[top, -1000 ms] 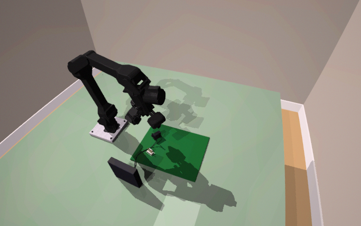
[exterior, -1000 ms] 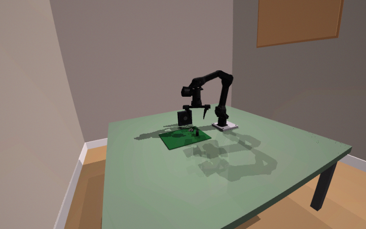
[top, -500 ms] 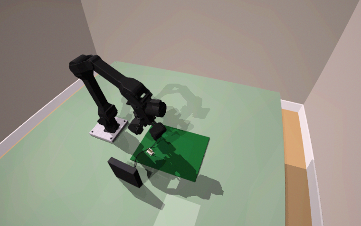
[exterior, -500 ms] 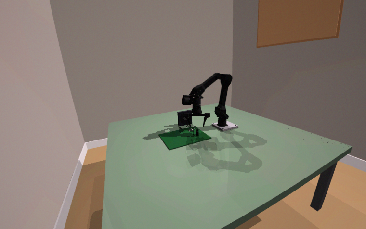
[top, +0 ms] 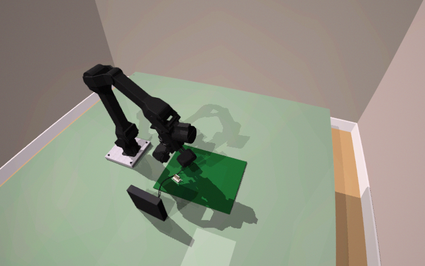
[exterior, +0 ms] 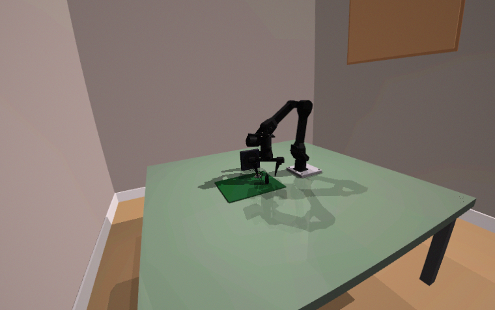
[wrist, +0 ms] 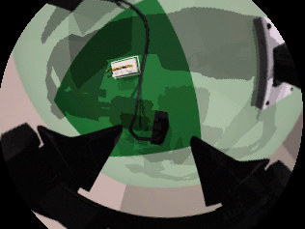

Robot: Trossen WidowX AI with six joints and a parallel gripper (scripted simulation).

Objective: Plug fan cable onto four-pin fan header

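Now: gripper tip 1 cm to the right of the dark plug and 2 cm above it. Also, from my gripper tip: black fan: 5 cm behind, 22 cm to the right, 2 cm above; then green board: 9 cm ahead, 4 cm to the right, 5 cm below.
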